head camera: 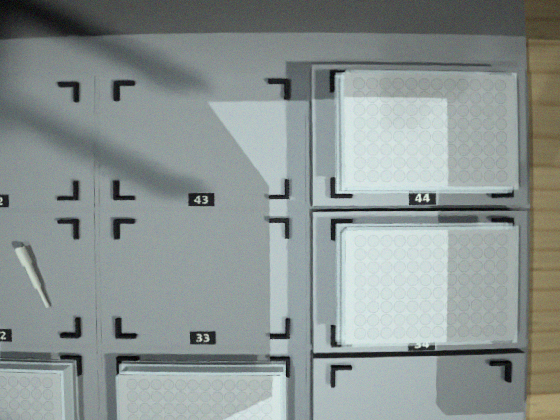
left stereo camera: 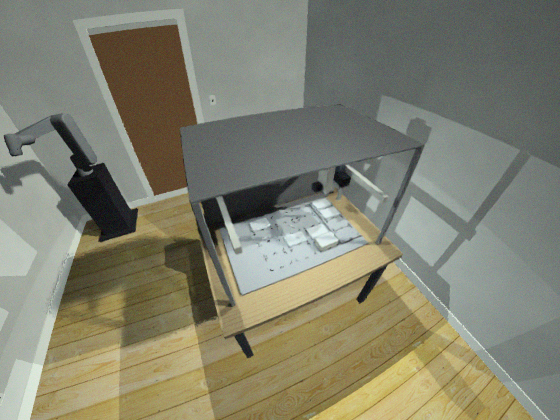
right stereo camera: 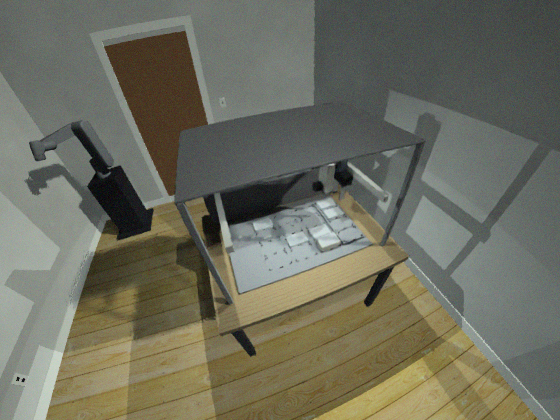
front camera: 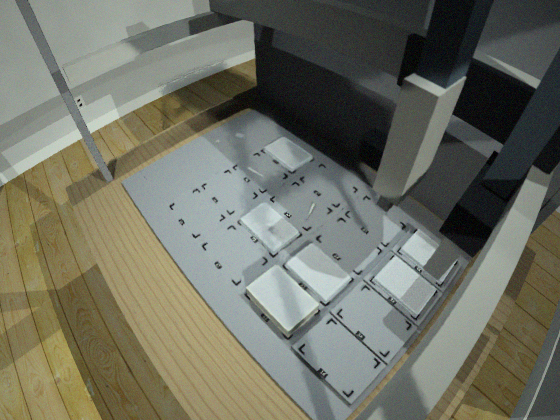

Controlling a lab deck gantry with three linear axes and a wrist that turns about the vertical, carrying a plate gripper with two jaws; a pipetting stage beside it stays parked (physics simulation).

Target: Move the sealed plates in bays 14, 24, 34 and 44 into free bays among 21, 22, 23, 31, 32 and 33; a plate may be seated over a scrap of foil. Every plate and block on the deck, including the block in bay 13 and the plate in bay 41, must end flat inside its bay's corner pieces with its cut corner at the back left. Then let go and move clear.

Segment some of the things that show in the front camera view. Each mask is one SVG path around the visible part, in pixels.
My gripper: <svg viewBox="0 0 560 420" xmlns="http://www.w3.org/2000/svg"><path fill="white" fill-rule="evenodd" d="M495 150L458 200L439 230L446 237L423 267L437 281L464 251L473 258L486 244L517 186L504 199L481 183L499 154Z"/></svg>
A thick cream block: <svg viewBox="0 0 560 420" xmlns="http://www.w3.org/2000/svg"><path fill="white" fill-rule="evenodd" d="M274 265L246 287L247 296L289 338L318 312L319 303L281 267Z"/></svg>
